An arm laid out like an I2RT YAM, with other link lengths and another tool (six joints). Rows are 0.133 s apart.
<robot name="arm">
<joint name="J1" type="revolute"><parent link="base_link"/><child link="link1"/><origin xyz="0 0 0.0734" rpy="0 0 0"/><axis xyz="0 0 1"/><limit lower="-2.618" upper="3.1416"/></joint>
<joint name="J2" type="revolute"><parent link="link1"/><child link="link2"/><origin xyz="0.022 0.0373 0.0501" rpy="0 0 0"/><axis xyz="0 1 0"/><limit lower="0" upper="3.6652"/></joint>
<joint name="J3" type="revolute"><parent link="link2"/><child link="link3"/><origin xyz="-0.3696 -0.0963 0" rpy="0 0 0"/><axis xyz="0 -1 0"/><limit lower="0" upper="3.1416"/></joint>
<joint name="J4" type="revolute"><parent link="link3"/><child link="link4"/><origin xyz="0.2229 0.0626 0.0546" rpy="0 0 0"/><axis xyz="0 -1 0"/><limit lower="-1.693" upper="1.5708"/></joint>
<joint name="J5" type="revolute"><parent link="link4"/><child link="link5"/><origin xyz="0.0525 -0.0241 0.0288" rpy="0 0 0"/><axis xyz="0 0 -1"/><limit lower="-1.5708" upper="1.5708"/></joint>
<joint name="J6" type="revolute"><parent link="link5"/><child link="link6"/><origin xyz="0.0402 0 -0.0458" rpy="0 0 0"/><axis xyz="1 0 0"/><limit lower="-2.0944" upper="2.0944"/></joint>
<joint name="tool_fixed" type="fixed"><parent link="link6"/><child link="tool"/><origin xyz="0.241 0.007 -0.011" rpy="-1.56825 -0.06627 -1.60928"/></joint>
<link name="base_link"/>
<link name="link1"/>
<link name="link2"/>
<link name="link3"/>
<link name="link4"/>
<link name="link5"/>
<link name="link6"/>
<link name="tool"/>
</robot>
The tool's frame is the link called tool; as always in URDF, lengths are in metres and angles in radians.
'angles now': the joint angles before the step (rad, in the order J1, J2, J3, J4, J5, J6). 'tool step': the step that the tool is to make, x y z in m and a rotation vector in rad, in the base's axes. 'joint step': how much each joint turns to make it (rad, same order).
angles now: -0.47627, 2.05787, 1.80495, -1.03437, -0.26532, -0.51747
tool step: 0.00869, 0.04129, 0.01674, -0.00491, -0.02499, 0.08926
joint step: 0.08048, -0.03698, 0.00002, -0.01412, -0.00839, -0.00688
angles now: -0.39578, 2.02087, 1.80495, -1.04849, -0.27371, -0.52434
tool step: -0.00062, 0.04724, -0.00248, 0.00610, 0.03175, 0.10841
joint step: 0.09385, 0.00000, -0.00036, -0.03587, 0.00077, -0.01601
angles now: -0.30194, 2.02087, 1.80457, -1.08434, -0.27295, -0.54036
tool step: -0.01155, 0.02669, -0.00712, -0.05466, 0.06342, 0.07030
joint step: 0.09194, 0.00039, 0.00001, -0.04616, 0.07210, 0.00420
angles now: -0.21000, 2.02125, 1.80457, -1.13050, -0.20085, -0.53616
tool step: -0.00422, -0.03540, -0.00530, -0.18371, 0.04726, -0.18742
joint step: 0.06408, -0.00001, -0.00001, 0.00229, 0.24147, 0.20293
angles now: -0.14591, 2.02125, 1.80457, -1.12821, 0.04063, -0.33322
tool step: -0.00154, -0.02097, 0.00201, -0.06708, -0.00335, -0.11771
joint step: 0.00800, -0.00001, -0.00001, 0.00343, 0.09269, 0.10795
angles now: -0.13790, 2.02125, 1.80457, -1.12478, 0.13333, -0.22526
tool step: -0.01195, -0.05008, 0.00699, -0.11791, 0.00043, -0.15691
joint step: -0.02862, -0.00002, -0.00005, -0.00301, 0.14266, 0.10070
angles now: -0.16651, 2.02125, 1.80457, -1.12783, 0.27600, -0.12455
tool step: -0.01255, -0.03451, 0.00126, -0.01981, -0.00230, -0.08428
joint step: -0.06638, 0.00114, 0.00001, 0.00343, 0.02250, 0.01372
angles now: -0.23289, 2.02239, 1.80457, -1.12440, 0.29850, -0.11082
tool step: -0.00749, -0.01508, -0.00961, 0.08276, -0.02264, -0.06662
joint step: -0.08850, 0.00993, -0.00036, 0.00990, -0.08850, -0.00190
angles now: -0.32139, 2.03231, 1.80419, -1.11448, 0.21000, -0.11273
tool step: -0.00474, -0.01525, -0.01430, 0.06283, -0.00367, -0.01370
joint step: -0.07631, 0.02670, -0.00079, 0.01718, -0.07248, -0.04846
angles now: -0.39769, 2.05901, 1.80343, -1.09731, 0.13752, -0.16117
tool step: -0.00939, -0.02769, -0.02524, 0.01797, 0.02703, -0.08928
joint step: -0.06218, 0.05800, 0.00001, 0.02212, 0.00038, 0.02784
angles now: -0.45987, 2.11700, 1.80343, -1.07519, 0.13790, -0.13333
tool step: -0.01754, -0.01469, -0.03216, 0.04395, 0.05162, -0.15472
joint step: -0.04730, 0.07096, 0.00003, -0.01031, 0.00038, 0.10949
